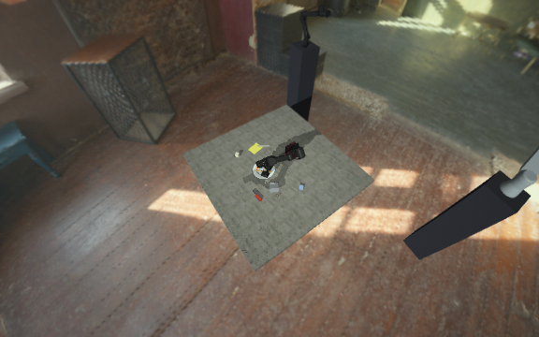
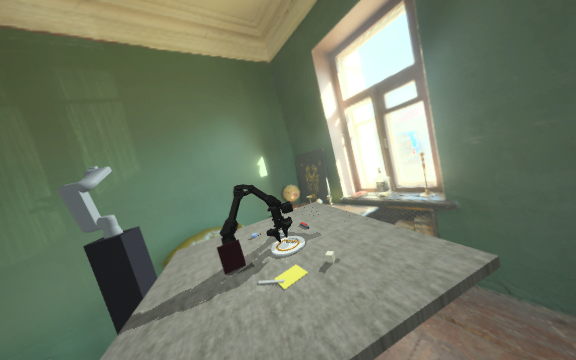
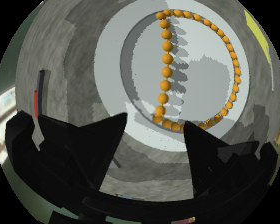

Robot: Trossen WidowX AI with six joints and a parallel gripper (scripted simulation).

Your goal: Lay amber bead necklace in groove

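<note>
The board is 60 mm to the right of my gripper tip, 10 mm below it and 10 mm ahead of it. From my gripper tip the other things lie so: red tool: 180 mm ahead, 150 mm to the left, 10 mm below; then grey square: 140 mm to the left, 20 mm below, 20 mm ahead; then small blue piece: 260 mm to the left, 180 mm behind, 10 mm below.
</note>
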